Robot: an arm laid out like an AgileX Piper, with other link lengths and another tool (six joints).
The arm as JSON. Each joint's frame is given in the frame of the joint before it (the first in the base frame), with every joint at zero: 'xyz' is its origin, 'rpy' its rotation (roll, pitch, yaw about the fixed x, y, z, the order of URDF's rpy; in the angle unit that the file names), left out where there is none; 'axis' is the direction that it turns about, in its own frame. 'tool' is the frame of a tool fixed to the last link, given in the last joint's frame.
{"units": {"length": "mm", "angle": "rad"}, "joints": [
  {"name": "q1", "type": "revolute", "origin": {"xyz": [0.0, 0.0, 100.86]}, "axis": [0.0, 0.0, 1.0]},
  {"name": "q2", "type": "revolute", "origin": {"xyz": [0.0, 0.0, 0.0]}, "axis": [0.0, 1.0, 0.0]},
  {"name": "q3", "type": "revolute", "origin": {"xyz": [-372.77, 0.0, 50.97]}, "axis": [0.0, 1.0, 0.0]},
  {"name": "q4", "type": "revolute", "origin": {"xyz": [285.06, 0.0, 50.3]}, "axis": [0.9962, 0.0, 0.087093]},
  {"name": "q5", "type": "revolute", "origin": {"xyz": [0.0, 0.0, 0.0]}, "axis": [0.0, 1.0, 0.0]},
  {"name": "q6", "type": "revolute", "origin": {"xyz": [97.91, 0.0, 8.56]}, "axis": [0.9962, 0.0, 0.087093]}
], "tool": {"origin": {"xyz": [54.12, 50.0, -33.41], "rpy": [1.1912, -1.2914, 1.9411]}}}
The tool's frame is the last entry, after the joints.
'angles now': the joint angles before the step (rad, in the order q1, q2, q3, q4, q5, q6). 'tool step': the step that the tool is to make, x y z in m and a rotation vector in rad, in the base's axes. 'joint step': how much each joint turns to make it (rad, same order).
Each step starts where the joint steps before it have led.
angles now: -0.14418 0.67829 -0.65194 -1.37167 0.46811 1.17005
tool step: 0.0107 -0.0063 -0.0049 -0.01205 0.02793 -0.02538
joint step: -0.00095 0.04327 -0.00001 -0.05766 0.02051 0.04591
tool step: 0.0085 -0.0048 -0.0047 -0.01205 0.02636 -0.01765
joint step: -0.00030 0.03534 -0.00008 -0.03963 0.01589 0.02717
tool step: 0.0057 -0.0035 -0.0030 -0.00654 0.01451 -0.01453
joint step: -0.00011 0.02395 0.00003 -0.02918 0.01370 0.02412
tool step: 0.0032 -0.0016 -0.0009 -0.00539 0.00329 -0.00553
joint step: 0.00053 0.01208 0.00006 -0.02300 0.00573 0.02016
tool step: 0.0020 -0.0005 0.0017 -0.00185 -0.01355 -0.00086
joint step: -0.00135 0.00409 0.00006 -0.03074 -0.00111 0.03562
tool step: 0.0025 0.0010 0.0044 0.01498 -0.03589 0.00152
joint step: 0.00001 0.00129 -0.00130 -0.03805 -0.00266 0.06687
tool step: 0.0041 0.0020 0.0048 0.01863 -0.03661 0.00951
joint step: -0.00119 0.00543 -0.00365 -0.04003 -0.01070 0.07254
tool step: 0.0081 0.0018 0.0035 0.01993 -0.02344 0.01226
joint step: -0.00015 0.02047 -0.00927 -0.03656 -0.01142 0.06721
